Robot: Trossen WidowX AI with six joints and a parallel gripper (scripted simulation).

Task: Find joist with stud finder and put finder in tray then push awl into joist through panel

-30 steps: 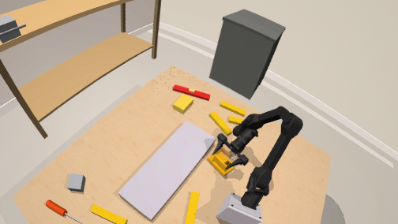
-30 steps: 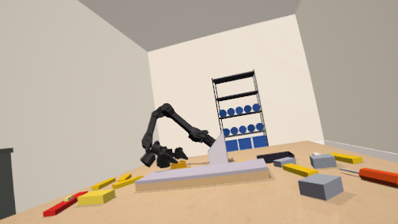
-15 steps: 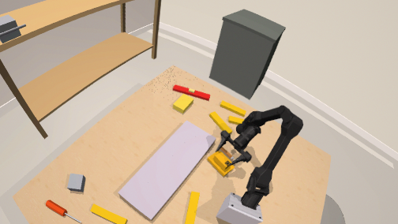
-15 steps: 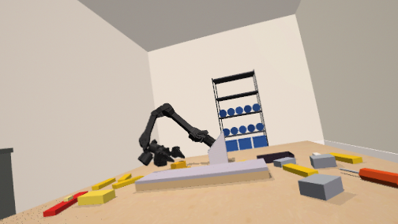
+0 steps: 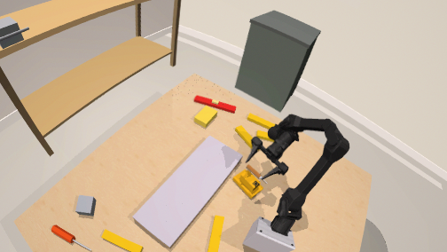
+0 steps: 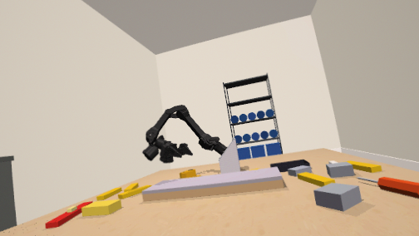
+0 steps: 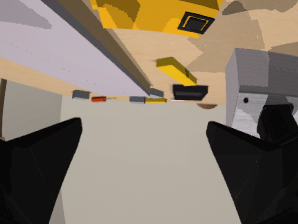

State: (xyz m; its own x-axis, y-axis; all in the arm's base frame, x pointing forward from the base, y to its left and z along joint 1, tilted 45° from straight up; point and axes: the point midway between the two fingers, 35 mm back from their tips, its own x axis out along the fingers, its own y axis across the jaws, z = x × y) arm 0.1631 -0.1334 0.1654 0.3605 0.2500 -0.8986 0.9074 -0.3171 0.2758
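The yellow stud finder is 9 cm below my gripper tip, 2 cm behind it and 1 cm to the right of it. From my gripper tip the other things lie so: awl 13 cm below, 8 cm to the right, 4 cm behind; then yellow pad 32 cm ahead, 27 cm to the right, 12 cm below; then dark tray 48 cm to the left, 12 cm below, 2 cm ahead.
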